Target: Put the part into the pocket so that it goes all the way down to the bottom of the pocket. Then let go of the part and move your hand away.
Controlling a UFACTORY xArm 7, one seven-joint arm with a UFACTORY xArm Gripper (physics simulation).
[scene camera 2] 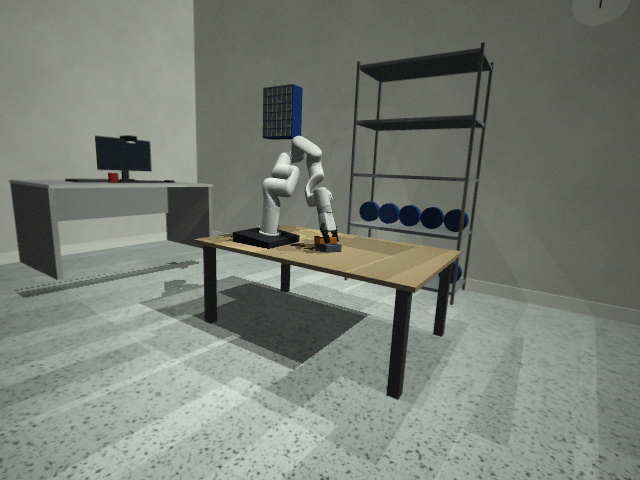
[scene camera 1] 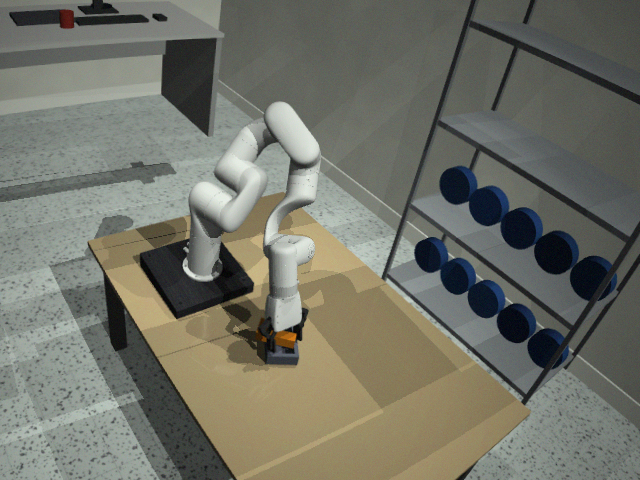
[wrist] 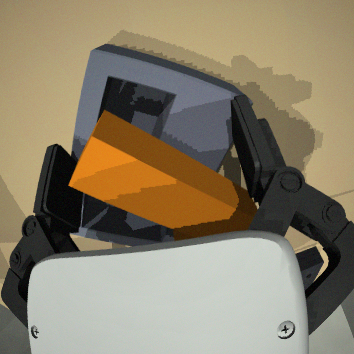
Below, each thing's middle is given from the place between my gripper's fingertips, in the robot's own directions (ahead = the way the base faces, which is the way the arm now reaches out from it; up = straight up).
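Grey pocket block (wrist: 189,110): 20 mm below my hand, 30 mm behind it and 20 mm to the left of it. Orange part (wrist: 120,164): 10 mm above my hand and 40 mm behind it.
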